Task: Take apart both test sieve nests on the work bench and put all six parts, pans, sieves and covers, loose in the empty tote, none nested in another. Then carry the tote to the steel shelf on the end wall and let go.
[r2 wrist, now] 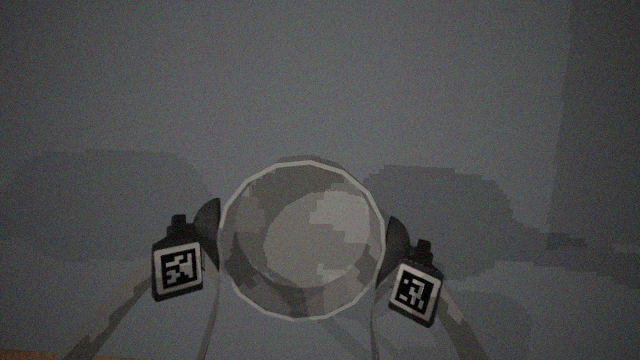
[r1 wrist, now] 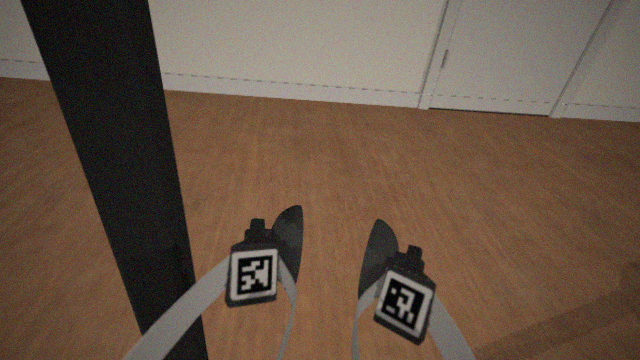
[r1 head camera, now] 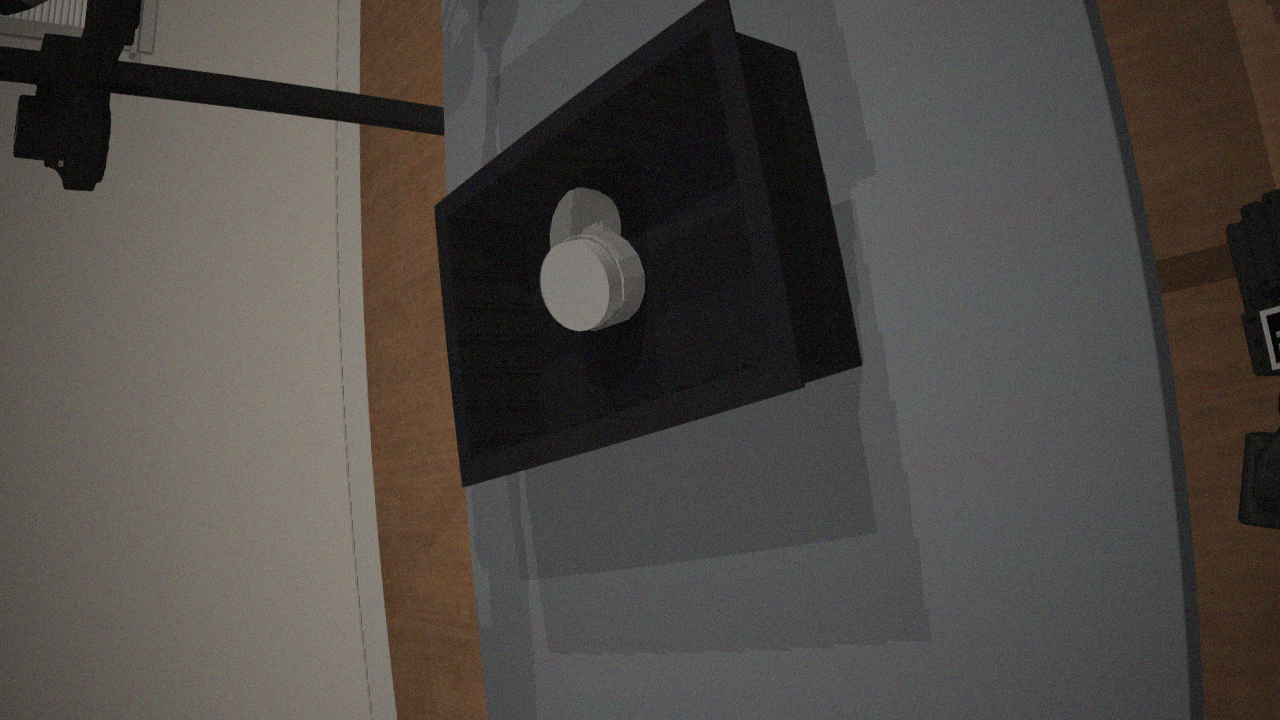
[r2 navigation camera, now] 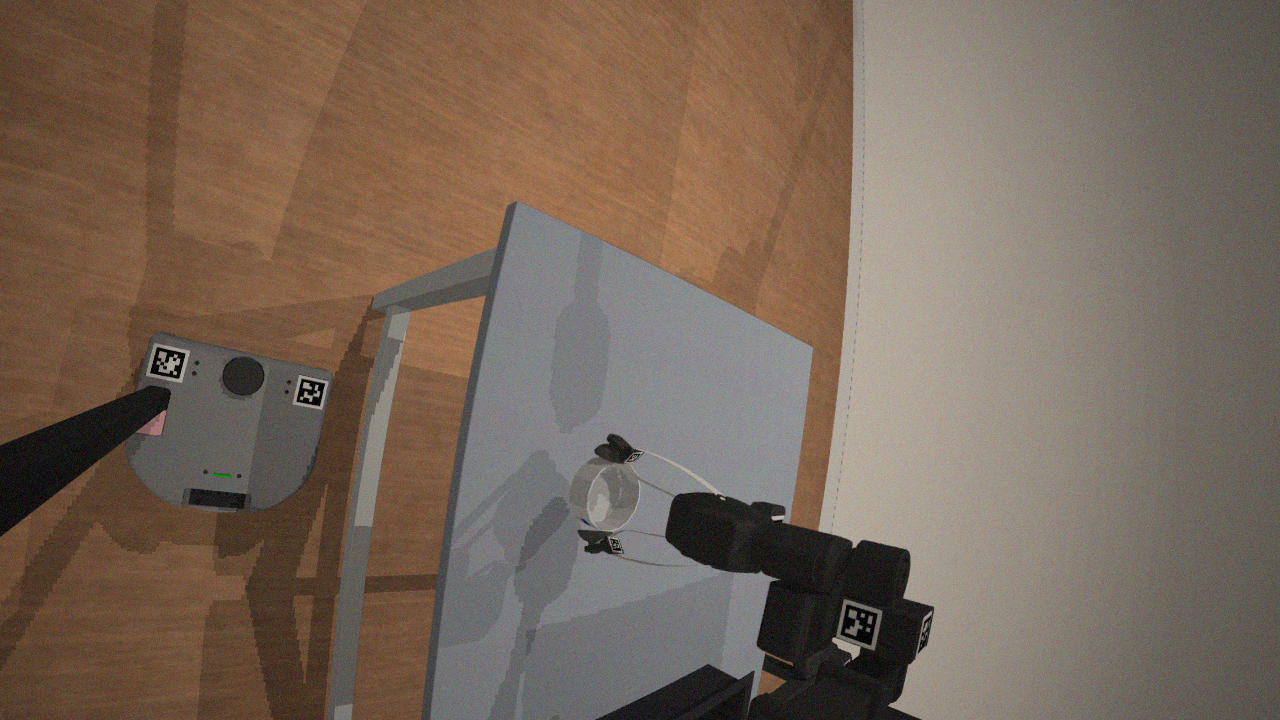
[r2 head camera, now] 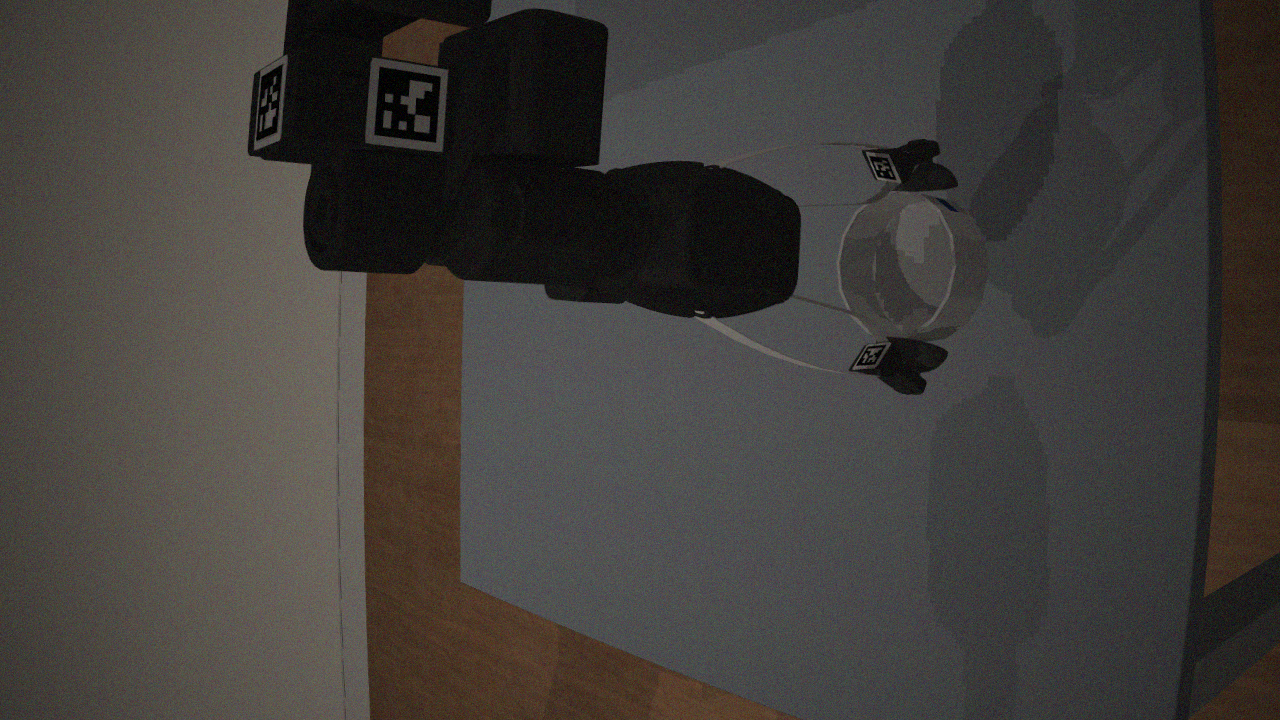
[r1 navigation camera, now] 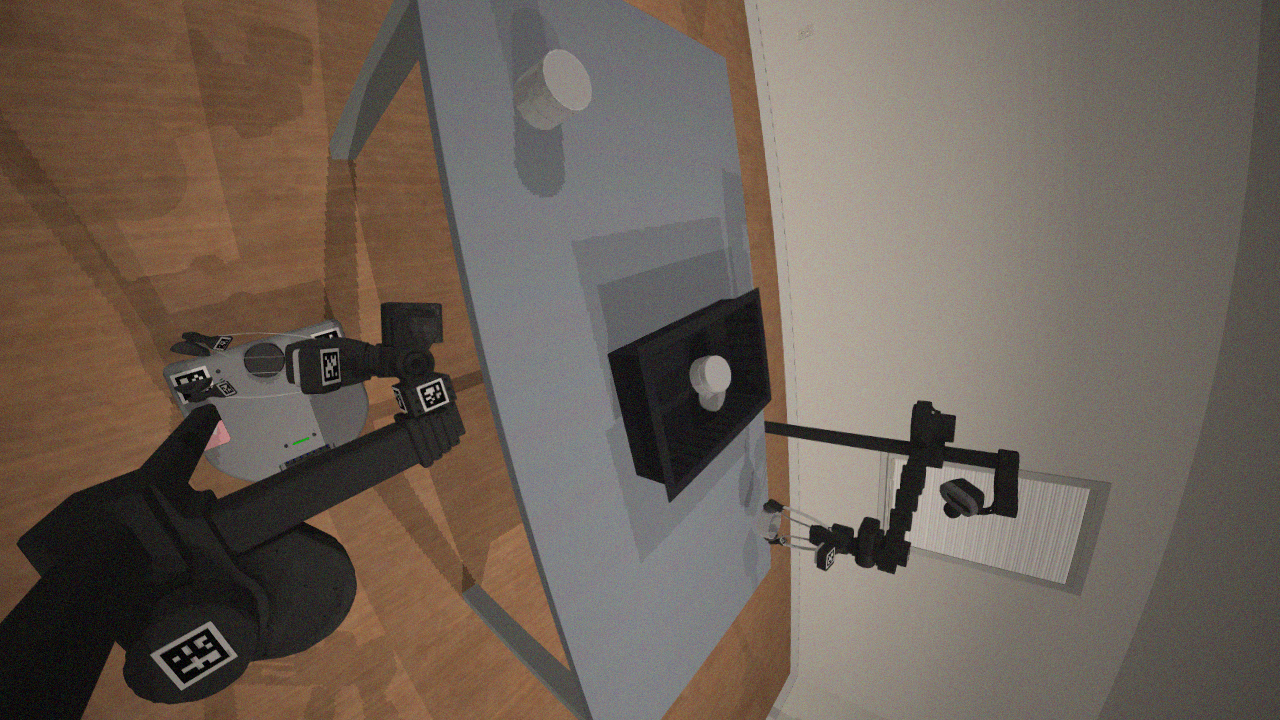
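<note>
The black tote [r1 head camera: 819, 223] [r1 navigation camera: 637, 420] stands on the grey bench [r1 head camera: 1002, 358] [r1 navigation camera: 501, 232]. Inside is a pale round part [r1 head camera: 577, 284] [r1 navigation camera: 713, 372], disc face visible; I cannot tell whether the greyer shape behind it is another part. A closed pale sieve nest [r1 navigation camera: 552, 89] stands at the bench's other end. r2's gripper [r2 head camera: 904, 268] [r2 navigation camera: 606, 497] [r2 wrist: 303, 242] is shut on a pale open-topped round part with a blue mark, likely a sieve, over the bench; whether a pan is under it is unclear. r1's gripper [r1 navigation camera: 194, 365] [r1 wrist: 335, 240] is open, empty, beside the bench.
r2's mast [r1 navigation camera: 832, 436] and head [r1 navigation camera: 962, 497] stand beyond the bench in r1's navigation view. A mobile base [r2 navigation camera: 268, 438] stands beside the bench legs [r2 navigation camera: 380, 394]. r1's wrist view shows a dark post [r1 wrist: 120, 150], wall and door [r1 wrist: 515, 55]. The steel shelf does not show.
</note>
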